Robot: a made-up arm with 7 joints. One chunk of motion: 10 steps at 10 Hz.
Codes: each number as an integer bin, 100 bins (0 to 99) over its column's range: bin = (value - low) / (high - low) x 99, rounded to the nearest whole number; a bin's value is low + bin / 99 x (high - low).
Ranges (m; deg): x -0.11..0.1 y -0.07..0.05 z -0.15..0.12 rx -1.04..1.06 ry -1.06..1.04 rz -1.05..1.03
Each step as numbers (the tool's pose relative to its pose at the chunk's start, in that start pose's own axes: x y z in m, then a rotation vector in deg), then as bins.
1 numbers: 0.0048 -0.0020 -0.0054 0.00 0.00 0.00
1 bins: 54 56 53 49 50 50
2 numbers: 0.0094 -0.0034 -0.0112 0.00 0.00 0.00
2 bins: 56 55 51 49 50 50
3 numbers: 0.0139 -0.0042 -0.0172 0.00 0.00 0.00
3 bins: 58 54 49 49 50 50
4 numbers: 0.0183 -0.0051 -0.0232 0.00 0.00 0.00
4 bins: 60 54 46 49 50 50
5 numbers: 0.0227 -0.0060 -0.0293 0.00 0.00 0.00
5 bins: 63 53 44 49 50 50
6 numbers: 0.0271 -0.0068 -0.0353 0.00 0.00 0.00
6 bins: 65 52 42 49 50 50
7 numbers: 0.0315 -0.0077 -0.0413 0.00 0.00 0.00
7 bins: 67 51 40 49 50 50
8 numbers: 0.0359 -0.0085 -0.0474 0.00 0.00 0.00
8 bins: 69 51 38 49 50 50
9 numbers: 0.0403 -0.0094 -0.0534 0.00 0.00 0.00
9 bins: 71 50 35 49 50 50
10 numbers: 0.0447 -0.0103 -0.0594 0.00 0.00 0.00
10 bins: 73 49 33 49 50 50
